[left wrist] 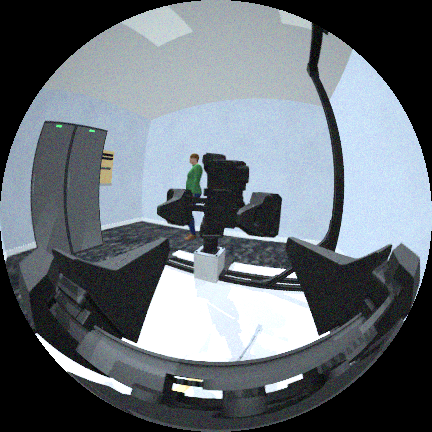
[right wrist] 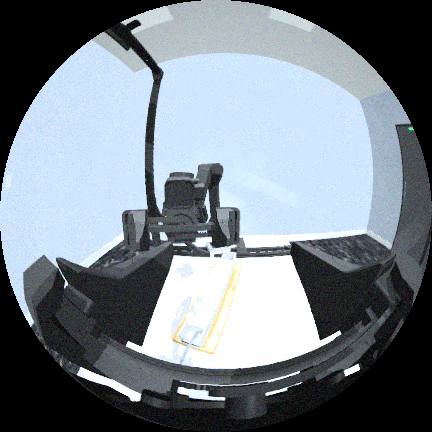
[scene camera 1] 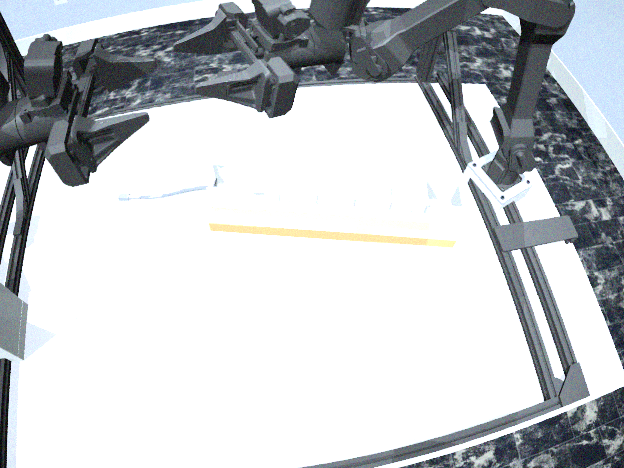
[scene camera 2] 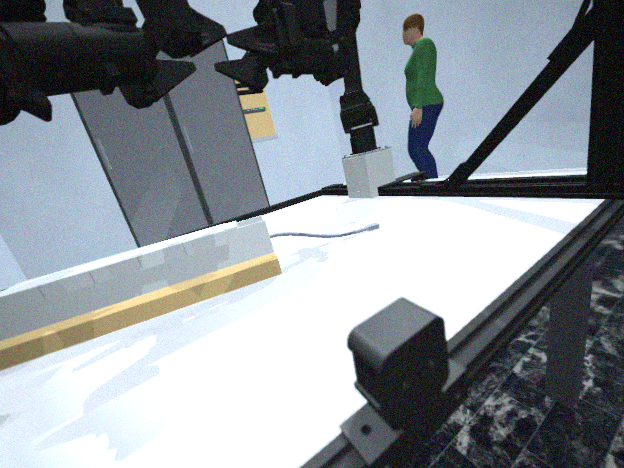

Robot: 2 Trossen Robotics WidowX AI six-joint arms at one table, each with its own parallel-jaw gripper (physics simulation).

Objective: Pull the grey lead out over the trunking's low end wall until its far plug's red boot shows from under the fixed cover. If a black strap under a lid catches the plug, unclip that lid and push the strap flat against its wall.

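The grey lead [scene camera 1: 171, 193] [scene camera 2: 322, 235] [left wrist: 250, 342] [right wrist: 187, 352] runs out of the end of the pale trunking [scene camera 2: 176, 259] and lies across the table, its free end apart from both grippers. The trunking is washed out in scene camera 1; its lids and fixed cover cannot be told apart clearly. No red boot or black strap can be made out. My left gripper [scene camera 1: 186, 69] [scene camera 2: 209, 49] is open and empty, raised behind the trunking. My right gripper [scene camera 1: 152, 91] [scene camera 2: 222, 51] is open and empty, raised above and behind the lead's free end.
An orange-yellow strip [scene camera 1: 327, 234] [scene camera 2: 146, 304] runs along the trunking's long side. The grippers face each other across a gap. Dark frame rails [scene camera 1: 529, 312] edge the table. A dark box-shaped block [scene camera 2: 398, 347] sits on the near rail. A person [scene camera 2: 423, 75] stands beyond the table.
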